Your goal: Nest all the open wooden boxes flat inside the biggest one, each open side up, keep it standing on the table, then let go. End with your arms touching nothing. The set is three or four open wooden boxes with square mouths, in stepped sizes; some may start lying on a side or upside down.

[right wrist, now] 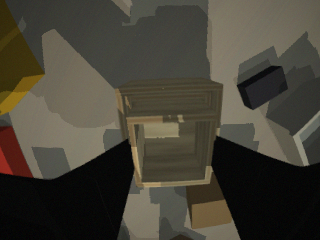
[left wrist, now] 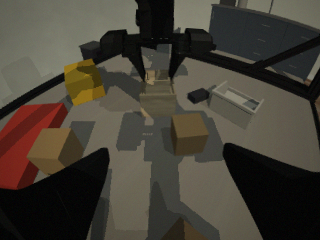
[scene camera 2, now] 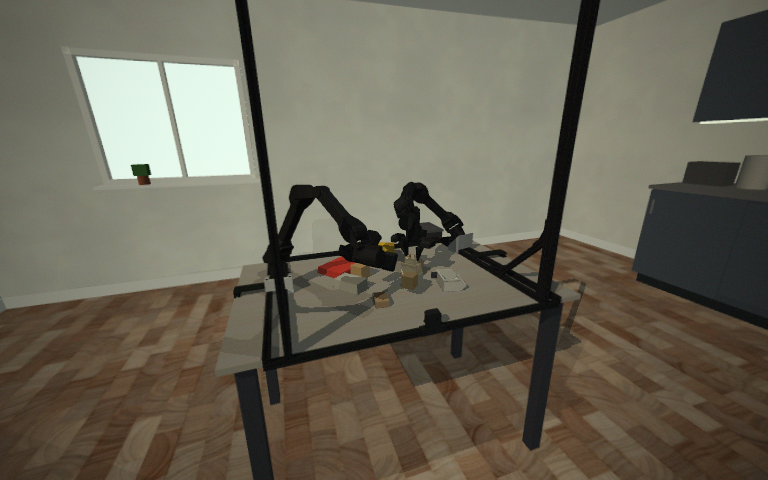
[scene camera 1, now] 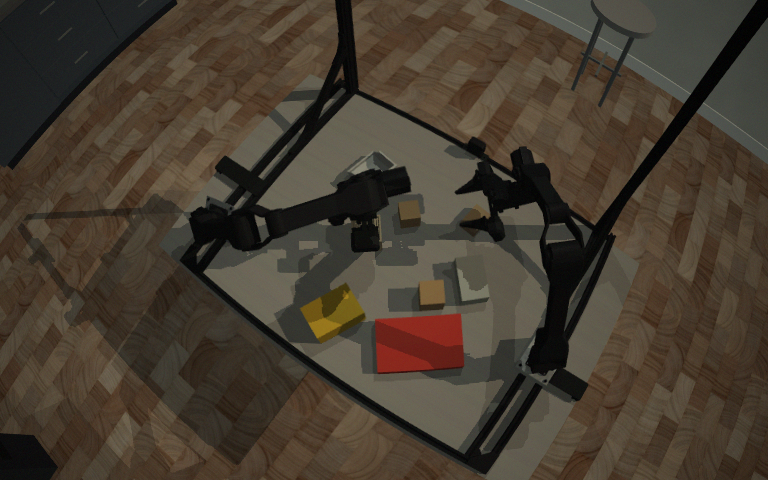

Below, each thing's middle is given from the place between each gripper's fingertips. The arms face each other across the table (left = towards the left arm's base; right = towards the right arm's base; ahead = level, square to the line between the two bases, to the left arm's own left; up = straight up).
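From my right hand (scene camera 1: 366, 227), I've found the yellow block (scene camera 1: 333, 313) 7 cm below, 22 cm ahead and 2 cm to the left. There's a red block (scene camera 1: 413, 344) as well, 9 cm below that right hand, 20 cm ahead of it and 23 cm to the left of it. The dark block (right wrist: 257, 90) is also 9 cm below my right hand, but 8 cm behind it and 7 cm to the right of it.
If you count from my left hand (scene camera 1: 457, 208) instead, the dark block is 140 mm below, 40 mm ahead and 290 mm to the right. The red block is 140 mm below my left hand too, 320 mm ahead of it and 20 mm to the left of it, and the yellow block is 120 mm below that hand, 340 mm ahead of it and 200 mm to the right of it.
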